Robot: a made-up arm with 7 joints.
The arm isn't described. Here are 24 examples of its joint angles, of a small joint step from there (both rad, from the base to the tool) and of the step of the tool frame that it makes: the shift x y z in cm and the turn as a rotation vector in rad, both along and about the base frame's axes.
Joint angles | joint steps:
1: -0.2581 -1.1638 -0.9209 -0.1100 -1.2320 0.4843 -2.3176 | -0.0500 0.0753 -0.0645 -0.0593 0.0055 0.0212 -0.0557
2: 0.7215 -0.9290 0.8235 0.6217 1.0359 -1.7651 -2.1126 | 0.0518 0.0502 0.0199 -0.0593 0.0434 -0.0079 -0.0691
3: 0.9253 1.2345 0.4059 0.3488 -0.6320 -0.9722 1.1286 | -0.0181 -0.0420 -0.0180 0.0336 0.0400 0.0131 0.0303
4: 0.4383 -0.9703 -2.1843 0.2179 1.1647 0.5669 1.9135 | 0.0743 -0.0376 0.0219 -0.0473 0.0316 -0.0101 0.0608
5: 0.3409 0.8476 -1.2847 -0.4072 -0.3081 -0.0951 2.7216 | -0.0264 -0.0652 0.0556 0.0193 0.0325 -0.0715 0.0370
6: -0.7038 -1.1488 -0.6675 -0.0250 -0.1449 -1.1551 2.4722 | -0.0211 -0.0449 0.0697 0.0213 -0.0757 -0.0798 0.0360
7: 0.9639 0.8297 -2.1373 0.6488 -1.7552 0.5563 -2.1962 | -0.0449 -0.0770 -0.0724 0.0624 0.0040 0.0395 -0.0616
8: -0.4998 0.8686 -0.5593 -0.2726 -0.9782 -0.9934 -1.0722 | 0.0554 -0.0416 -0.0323 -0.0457 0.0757 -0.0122 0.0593
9: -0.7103 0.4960 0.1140 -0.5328 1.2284 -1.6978 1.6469 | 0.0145 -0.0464 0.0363 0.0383 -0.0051 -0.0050 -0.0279
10: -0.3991 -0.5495 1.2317 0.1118 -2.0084 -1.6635 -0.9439 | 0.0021 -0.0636 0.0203 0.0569 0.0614 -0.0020 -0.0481
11: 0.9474 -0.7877 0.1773 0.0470 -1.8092 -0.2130 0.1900 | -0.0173 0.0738 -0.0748 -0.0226 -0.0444 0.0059 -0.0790
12: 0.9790 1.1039 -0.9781 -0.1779 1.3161 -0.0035 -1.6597 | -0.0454 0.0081 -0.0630 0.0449 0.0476 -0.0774 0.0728
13: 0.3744 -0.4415 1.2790 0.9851 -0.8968 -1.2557 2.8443 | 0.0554 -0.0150 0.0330 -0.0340 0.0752 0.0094 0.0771
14: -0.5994 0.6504 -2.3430 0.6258 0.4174 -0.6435 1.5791 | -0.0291 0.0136 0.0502 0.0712 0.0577 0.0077 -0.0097
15: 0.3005 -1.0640 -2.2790 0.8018 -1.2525 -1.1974 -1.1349 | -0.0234 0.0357 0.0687 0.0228 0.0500 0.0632 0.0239
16: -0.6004 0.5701 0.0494 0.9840 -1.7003 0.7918 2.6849 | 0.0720 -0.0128 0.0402 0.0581 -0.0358 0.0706 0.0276
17: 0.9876 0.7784 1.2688 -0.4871 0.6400 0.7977 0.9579 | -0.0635 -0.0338 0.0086 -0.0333 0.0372 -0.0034 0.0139
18: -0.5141 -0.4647 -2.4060 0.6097 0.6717 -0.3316 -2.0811 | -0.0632 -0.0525 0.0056 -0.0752 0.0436 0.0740 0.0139
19: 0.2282 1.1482 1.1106 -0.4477 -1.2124 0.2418 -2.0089 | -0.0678 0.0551 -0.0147 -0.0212 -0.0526 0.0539 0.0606
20: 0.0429 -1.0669 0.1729 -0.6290 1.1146 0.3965 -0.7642 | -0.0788 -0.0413 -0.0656 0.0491 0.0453 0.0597 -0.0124
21: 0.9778 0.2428 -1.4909 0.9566 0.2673 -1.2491 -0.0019 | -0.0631 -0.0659 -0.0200 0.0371 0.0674 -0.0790 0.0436
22: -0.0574 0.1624 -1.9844 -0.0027 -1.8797 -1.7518 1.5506 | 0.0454 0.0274 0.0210 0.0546 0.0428 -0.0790 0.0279
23: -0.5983 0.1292 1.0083 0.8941 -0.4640 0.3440 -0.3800 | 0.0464 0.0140 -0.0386 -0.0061 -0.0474 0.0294 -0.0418
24: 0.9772 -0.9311 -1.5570 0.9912 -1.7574 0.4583 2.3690 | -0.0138 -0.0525 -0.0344 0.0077 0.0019 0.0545 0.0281
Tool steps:
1: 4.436 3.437 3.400 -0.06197 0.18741 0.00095
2: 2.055 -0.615 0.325 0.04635 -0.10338 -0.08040
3: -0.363 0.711 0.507 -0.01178 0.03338 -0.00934
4: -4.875 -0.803 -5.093 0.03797 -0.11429 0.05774
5: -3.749 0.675 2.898 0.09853 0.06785 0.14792
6: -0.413 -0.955 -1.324 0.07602 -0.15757 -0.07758
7: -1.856 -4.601 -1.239 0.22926 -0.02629 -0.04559
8: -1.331 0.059 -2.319 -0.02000 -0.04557 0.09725
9: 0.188 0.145 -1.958 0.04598 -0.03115 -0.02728
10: -0.086 0.880 0.555 -0.05201 -0.01336 -0.01069
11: -2.086 0.708 0.837 -0.01526 0.15727 0.05077
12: 0.456 2.788 4.298 0.20552 0.12419 -0.11183
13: 3.180 -1.094 -3.606 -0.05083 -0.21978 0.02553
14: -0.120 -0.254 1.294 0.06507 0.00668 -0.03564
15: -0.041 0.421 1.041 0.03171 -0.03314 0.02995
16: 0.795 -0.705 -0.160 0.00644 -0.01295 -0.04805
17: 1.015 1.121 -0.706 0.00505 0.00885 0.03254
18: 2.208 0.273 1.133 0.07233 -0.01351 0.09910
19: -1.407 0.098 3.712 -0.03939 0.11717 -0.00889
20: -6.165 0.359 2.019 0.03806 0.15408 -0.02799
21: -1.111 -2.243 2.178 0.13827 -0.03436 0.13518
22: -1.007 -0.223 -1.056 -0.03533 0.00697 0.06890
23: -0.718 0.792 0.020 -0.04111 -0.03548 -0.10793
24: 1.152 0.241 -1.006 0.04354 0.03303 0.08614
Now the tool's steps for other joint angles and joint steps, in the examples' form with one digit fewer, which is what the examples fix.
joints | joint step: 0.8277 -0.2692 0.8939 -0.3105 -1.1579 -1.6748 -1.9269 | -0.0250 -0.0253 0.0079 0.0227 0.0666 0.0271 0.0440
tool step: -0.24 0.23 0.23 0.0429 -0.0059 -0.0530
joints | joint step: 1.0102 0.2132 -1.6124 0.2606 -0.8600 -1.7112 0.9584 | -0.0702 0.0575 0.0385 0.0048 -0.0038 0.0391 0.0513
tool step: 2.40 1.42 -0.18 -0.0756 0.0875 -0.0354
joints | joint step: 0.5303 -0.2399 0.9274 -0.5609 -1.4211 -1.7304 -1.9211 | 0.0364 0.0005 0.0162 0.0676 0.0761 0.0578 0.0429
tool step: 0.57 -0.51 0.34 0.0033 0.0133 -0.1052
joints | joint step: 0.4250 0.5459 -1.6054 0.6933 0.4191 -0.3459 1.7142 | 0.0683 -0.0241 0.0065 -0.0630 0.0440 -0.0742 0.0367
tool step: -3.15 1.82 0.18 0.0564 -0.1470 0.0879
